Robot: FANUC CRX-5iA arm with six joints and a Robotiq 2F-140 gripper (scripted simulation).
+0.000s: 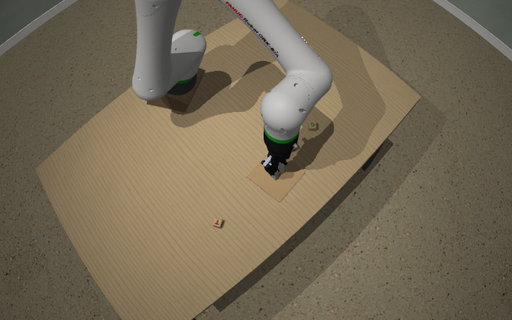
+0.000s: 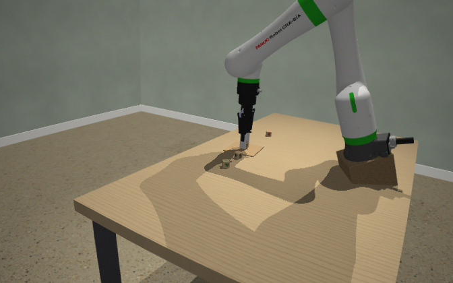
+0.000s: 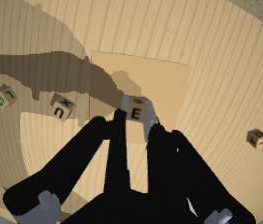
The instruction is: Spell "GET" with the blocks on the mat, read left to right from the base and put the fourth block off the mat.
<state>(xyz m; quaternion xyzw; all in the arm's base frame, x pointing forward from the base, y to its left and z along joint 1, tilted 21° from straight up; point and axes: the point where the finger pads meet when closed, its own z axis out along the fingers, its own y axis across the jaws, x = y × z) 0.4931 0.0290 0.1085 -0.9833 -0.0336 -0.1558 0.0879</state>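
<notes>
My gripper is now 4 cm above the mat.
</notes>
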